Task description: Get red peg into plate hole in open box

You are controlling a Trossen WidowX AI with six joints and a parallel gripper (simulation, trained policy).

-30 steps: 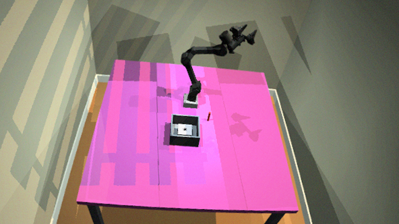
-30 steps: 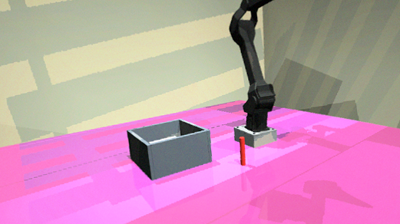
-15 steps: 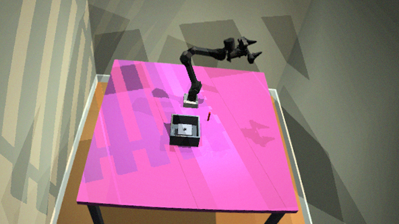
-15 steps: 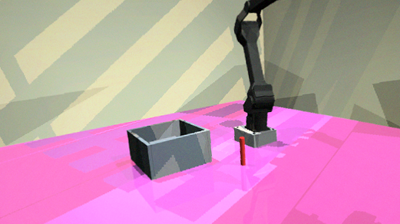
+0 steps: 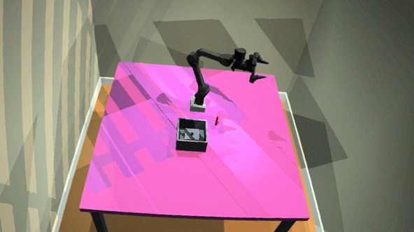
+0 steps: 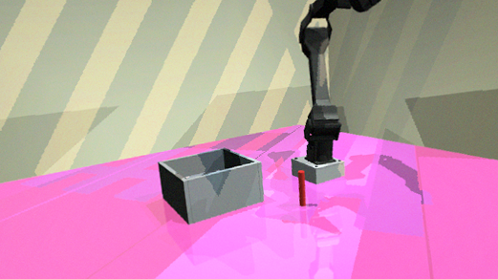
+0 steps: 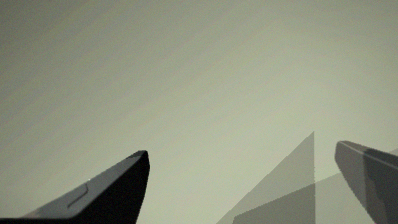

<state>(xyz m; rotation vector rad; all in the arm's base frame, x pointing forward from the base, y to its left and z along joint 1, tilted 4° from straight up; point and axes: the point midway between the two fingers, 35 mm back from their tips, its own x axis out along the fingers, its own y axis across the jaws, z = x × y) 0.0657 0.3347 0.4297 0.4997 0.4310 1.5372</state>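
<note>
Now: the red peg 42 cm below my gripper tip, 24 cm to the right of it and 10 cm ahead of it. Also, from my gripper tip: grey box (44 cm below, 39 cm to the right, 27 cm ahead); then plate (42 cm below, 39 cm to the right, 27 cm ahead).
</note>
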